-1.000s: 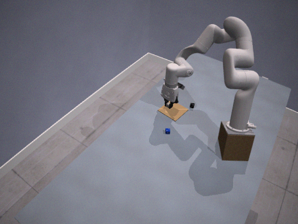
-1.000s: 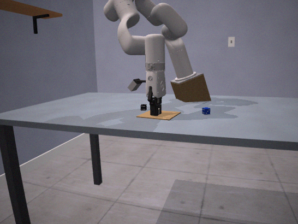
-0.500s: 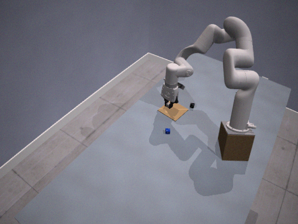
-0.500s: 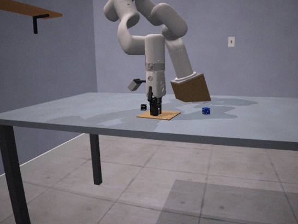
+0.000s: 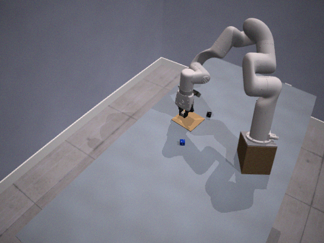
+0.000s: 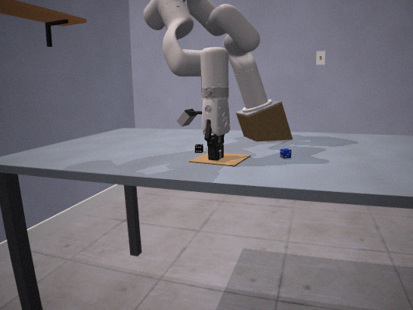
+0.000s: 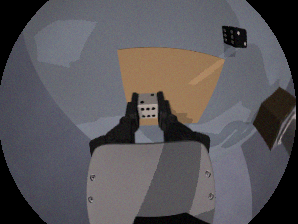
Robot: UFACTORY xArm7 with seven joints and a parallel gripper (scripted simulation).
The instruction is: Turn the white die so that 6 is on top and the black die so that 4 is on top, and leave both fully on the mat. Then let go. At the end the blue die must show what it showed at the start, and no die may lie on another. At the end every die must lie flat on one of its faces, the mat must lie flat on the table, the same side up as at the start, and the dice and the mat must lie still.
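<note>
My gripper is now 1 cm above the white die. From my hand the other things lie so: blue die (6 cm behind, 21 cm to the left, 2 cm below); then black die (14 cm behind, 7 cm to the right, 2 cm below); then mat (4 cm behind, 1 cm to the left, 3 cm below).
</note>
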